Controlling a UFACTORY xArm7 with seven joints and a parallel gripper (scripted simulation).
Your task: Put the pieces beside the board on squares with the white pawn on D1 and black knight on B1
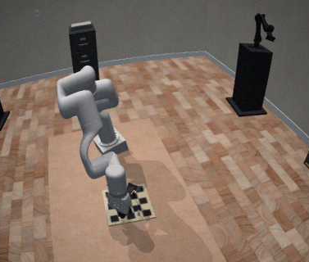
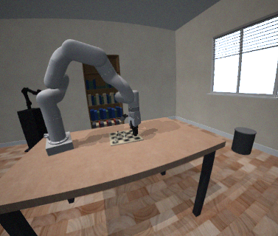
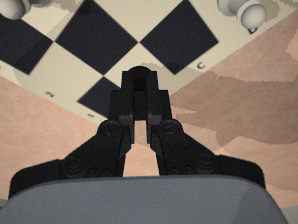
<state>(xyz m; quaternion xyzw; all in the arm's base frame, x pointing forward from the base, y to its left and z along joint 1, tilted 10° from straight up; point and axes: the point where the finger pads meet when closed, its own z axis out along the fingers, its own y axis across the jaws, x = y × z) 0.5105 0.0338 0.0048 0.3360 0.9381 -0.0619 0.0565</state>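
My gripper is now 2 cm above the black knight. From my hand the other things lie so: chessboard 8 cm behind, 4 cm below, 3 cm to the left.
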